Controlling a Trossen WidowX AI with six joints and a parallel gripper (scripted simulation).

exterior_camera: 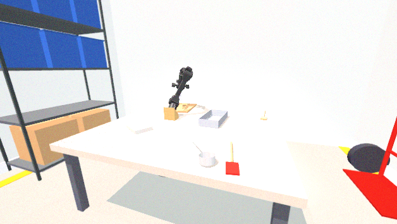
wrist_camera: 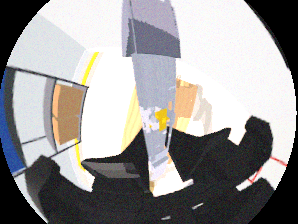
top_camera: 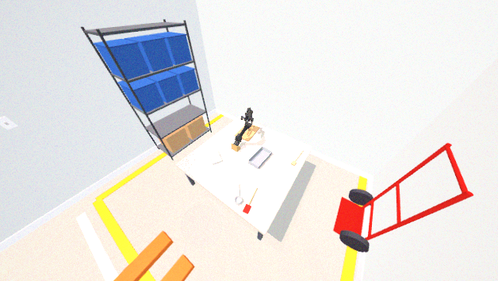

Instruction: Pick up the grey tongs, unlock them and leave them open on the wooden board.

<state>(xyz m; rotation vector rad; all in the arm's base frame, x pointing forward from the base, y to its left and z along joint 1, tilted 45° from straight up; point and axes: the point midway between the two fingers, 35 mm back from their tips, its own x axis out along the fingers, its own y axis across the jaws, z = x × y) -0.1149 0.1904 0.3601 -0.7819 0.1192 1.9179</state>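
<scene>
The wooden board is 150 mm below my gripper tip, 30 mm ahead of it and 20 mm to the right of it. The rest, counted from my gripper tip: red spatula: 860 mm to the right, 730 mm ahead, 150 mm below; roasting tin: 490 mm ahead, 330 mm to the right, 130 mm below; flat pale slab: 680 mm to the right, 150 mm below, 30 mm ahead.
</scene>
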